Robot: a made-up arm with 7 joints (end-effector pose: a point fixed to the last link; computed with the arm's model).
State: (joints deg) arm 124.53 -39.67 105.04 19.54 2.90 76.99 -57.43
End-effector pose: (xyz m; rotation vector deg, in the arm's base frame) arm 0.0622 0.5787 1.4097 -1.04 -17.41 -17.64
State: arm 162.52 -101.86 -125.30 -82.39 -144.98 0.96 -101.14
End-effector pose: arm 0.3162 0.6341 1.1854 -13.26 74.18 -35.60
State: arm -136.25 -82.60 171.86 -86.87 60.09 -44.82 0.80
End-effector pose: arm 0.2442 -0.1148 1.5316 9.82 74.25 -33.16
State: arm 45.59 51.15 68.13 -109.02 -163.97 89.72 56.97
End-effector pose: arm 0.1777 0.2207 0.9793 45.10 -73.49 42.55
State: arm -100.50 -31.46 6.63 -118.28 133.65 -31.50 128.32
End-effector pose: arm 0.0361 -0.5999 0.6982 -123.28 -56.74 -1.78
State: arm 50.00 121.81 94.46 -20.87 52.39 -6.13 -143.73
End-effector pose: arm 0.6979 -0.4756 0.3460 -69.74 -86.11 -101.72
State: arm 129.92 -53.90 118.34 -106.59 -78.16 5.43 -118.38
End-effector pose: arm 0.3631 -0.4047 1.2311 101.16 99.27 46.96
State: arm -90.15 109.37 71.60 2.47 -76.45 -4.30 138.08
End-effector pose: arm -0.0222 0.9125 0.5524 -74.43 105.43 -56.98
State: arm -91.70 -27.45 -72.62 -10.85 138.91 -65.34 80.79
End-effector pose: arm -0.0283 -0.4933 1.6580 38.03 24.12 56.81
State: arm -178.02 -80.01 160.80 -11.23 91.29 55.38 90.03
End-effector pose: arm 0.8674 -0.2325 1.0754 -81.16 -94.92 94.79
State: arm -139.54 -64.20 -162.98 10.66 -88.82 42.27 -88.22
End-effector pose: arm 0.7523 -0.4980 1.2086 19.76 66.76 -145.25
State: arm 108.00 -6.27 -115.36 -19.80 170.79 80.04 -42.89
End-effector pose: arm -0.3414 -0.0597 1.6221 54.47 -8.00 42.64
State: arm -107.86 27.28 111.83 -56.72 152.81 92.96 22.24
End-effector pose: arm -0.4979 0.0754 1.2440 73.36 -11.11 95.73
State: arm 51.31 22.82 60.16 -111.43 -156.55 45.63 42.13
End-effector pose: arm 0.1959 0.3875 0.9684 32.09 -117.46 27.30
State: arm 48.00 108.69 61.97 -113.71 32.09 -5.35 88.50
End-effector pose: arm 0.5101 0.2064 1.0589 12.41 59.58 -70.29
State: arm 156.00 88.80 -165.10 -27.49 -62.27 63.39 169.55
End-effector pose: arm -0.8187 -0.1345 0.7293 54.26 -2.26 -10.87
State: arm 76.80 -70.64 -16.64 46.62 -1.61 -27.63 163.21
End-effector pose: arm -0.0395 0.6790 1.5056 71.05 -34.56 -70.06
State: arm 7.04 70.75 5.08 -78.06 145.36 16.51 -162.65
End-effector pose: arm 0.1940 -0.0843 1.6037 -62.41 72.62 69.68
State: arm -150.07 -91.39 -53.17 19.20 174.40 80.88 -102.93
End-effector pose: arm 0.7922 -0.3593 0.8563 -31.45 88.61 -121.60
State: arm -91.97 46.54 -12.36 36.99 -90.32 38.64 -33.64
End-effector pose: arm -0.1579 0.7870 1.2593 -11.12 22.53 -14.44
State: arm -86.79 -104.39 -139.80 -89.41 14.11 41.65 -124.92
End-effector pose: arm 0.3468 -0.6329 1.2208 1.47 51.64 121.34
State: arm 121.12 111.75 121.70 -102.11 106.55 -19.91 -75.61
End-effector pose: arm 0.3852 -0.3346 0.4179 -24.37 -135.05 26.10
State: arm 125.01 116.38 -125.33 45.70 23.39 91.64 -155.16
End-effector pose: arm -0.0235 -0.6343 0.7840 37.20 139.85 -50.48
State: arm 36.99 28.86 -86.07 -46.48 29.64 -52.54 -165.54
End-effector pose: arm -0.1534 -0.5981 1.5031 164.47 4.17 -0.34
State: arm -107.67 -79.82 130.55 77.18 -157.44 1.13 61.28
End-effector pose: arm 0.6068 -0.4673 0.5639 20.16 -91.00 151.22
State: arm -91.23 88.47 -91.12 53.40 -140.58 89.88 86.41
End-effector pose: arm -0.1657 0.7325 0.9631 14.73 87.17 -54.92
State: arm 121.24 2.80 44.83 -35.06 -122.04 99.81 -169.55
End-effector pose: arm 0.3277 -0.1040 1.4468 -2.79 -54.55 134.68
